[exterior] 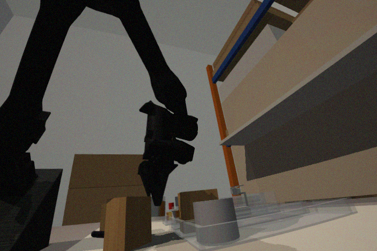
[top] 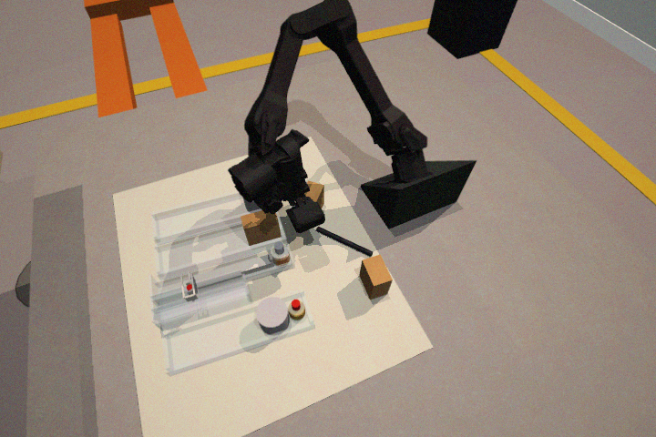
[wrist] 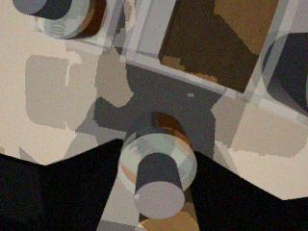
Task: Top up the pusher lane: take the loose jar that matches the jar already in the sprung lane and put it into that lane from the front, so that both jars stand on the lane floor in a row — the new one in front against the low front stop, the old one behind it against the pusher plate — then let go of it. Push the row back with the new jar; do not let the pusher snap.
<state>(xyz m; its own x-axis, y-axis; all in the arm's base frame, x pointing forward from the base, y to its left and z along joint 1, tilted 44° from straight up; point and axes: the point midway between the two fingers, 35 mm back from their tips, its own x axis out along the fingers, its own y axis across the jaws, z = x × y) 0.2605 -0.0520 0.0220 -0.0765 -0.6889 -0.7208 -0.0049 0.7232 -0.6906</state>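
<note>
My gripper tip is now 130 mm short of the cream mat, 40 mm to the right of it and 50 mm above it. From my gripper tip the other things lie so: red-lidded jar: 90 mm ahead, 190 mm to the left, 20 mm below; then clear pusher lane: 220 mm ahead, 80 mm to the left, 40 mm below; then black rod: 80 mm behind, 80 mm to the left, 50 mm below.
</note>
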